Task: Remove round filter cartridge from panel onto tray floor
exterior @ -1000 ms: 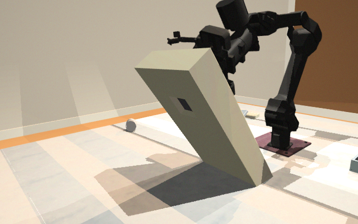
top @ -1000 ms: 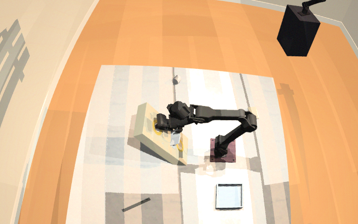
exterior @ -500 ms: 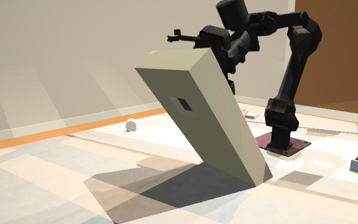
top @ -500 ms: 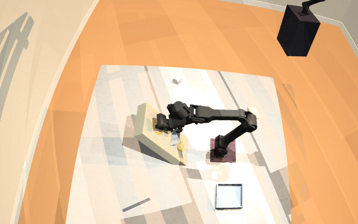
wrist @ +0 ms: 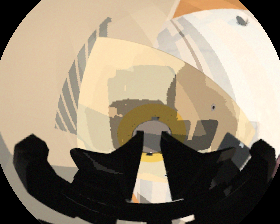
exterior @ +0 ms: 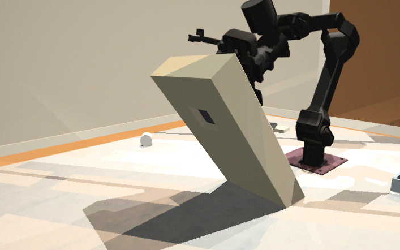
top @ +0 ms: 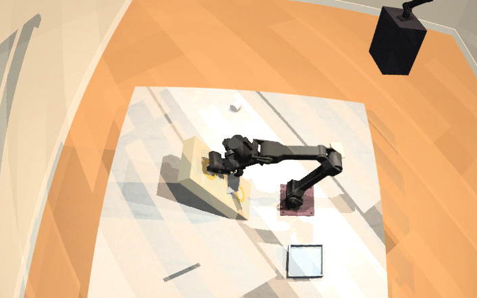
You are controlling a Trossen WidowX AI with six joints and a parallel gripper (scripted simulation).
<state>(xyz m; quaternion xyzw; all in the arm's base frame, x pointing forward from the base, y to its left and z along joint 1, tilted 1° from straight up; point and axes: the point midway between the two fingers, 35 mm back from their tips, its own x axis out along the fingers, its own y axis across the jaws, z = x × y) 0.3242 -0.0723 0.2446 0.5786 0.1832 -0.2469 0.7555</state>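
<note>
My gripper tip is 1 cm short of the round filter cartridge and 1 cm above it. From my gripper tip the other things lie so: cream block (64 cm behind, 17 cm to the right, 22 cm below); grey tray (35 cm behind, 36 cm to the left, 22 cm below); service panel (4 cm behind, 1 cm to the left, 8 cm below).
</note>
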